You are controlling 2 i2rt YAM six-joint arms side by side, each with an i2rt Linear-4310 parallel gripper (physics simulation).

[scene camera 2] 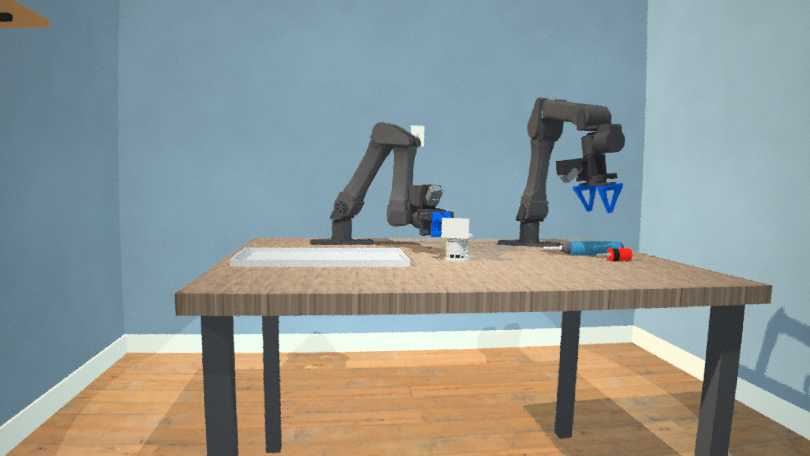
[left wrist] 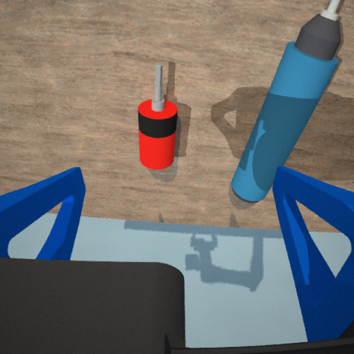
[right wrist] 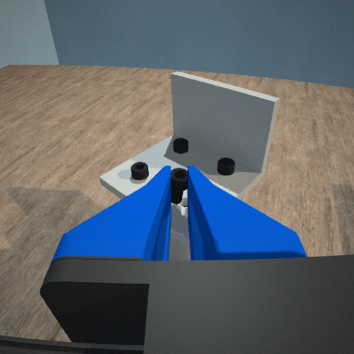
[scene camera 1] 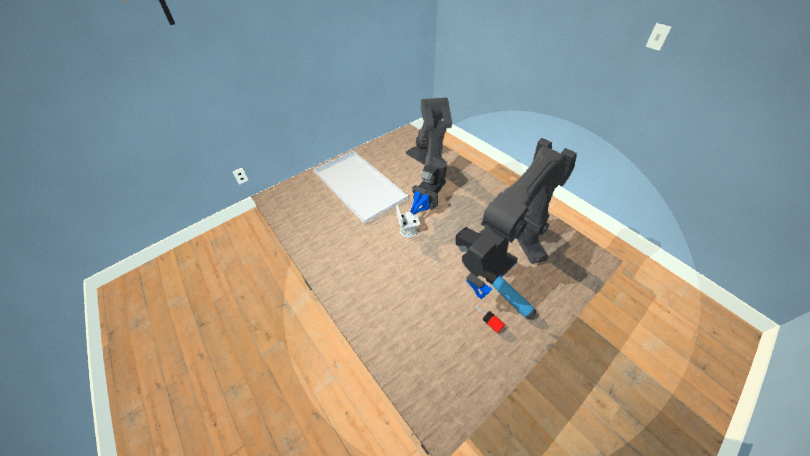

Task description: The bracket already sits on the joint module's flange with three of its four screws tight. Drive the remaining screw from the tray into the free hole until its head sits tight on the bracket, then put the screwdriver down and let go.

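Seen in the pictures: left gripper, fingertip midpoint: (scene camera 2: 599, 212) (scene camera 1: 490, 286); right gripper, fingertip midpoint: (scene camera 2: 453, 227) (scene camera 1: 412, 212); left arm's base, link origin: (scene camera 2: 528, 245) (scene camera 1: 526, 240); right arm's base, link origin: (scene camera 2: 341, 243) (scene camera 1: 424, 159).
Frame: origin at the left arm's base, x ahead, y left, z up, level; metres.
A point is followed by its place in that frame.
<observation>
The white L-shaped bracket (scene camera 2: 455, 227) @(x 0.450, y -0.139, z 0.087 m) (right wrist: 225, 117) sits on the joint module (scene camera 1: 408, 231) @(x 0.422, y -0.113, z 0.032 m) (scene camera 2: 456, 250) @(x 0.444, y -0.136, z 0.028 m). Three black screws sit in its flat plate. My right gripper (scene camera 1: 413, 212) @(x 0.398, y -0.156, z 0.081 m) (right wrist: 178, 176) is shut on a fourth black screw (right wrist: 178, 184), held upright at the bracket's near corner; a pale rim of the free hole shows just beside its lower end. Whether its tip is in the hole is hidden. My left gripper (scene camera 1: 479, 287) @(x 0.261, y 0.213, z 0.131 m) (scene camera 2: 598, 199) @(x 0.261, y 0.213, z 0.131 m) (left wrist: 178, 177) is open and empty, above a blue screwdriver (scene camera 1: 512, 297) @(x 0.170, y 0.219, z 0.036 m) (scene camera 2: 592, 247) @(x 0.186, y 0.200, z 0.025 m) (left wrist: 287, 107) and a stubby red one (scene camera 1: 494, 322) @(x 0.253, y 0.280, z 0.032 m) (scene camera 2: 623, 254) @(x 0.264, y 0.281, z 0.020 m) (left wrist: 157, 150), both lying on the table.
A shallow white tray (scene camera 1: 362, 186) @(x 0.555, y -0.429, z 0.004 m) (scene camera 2: 320, 263) @(x 0.670, y -0.404, z 0.007 m) lies left of the joint module in both scene views. No screw can be made out in it. The wooden table's front edge (scene camera 2: 470, 301) @(x 0.803, y -0.018, z -0.017 m) shows in scene camera 2.
</observation>
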